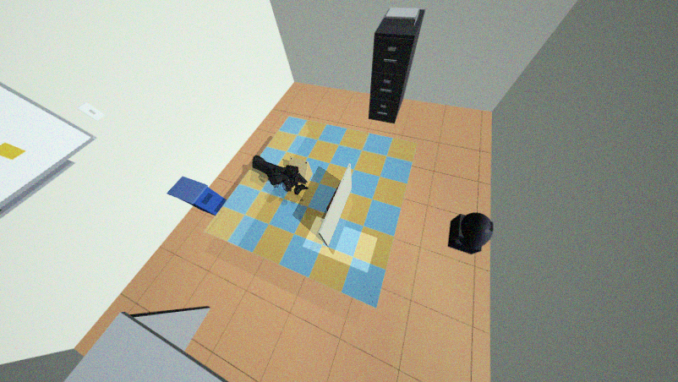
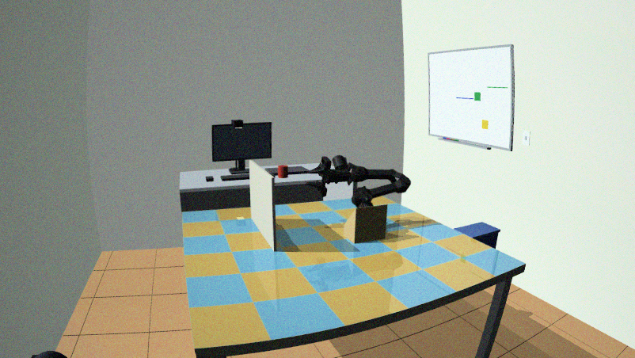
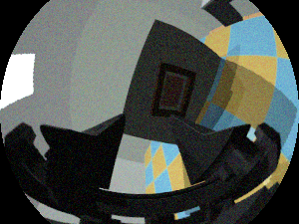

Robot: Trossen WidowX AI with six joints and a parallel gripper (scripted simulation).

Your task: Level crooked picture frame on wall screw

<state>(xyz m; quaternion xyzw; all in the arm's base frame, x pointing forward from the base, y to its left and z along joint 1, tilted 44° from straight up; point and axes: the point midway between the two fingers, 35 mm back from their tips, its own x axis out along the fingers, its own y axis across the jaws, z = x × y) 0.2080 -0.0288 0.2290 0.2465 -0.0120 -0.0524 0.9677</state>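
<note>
The picture frame lies 190 mm ahead of my gripper tip, 40 mm to the right of it and 90 mm below it. The rest, counted from my gripper tip: wall panel: 200 mm ahead, 50 mm to the right, 100 mm below.
</note>
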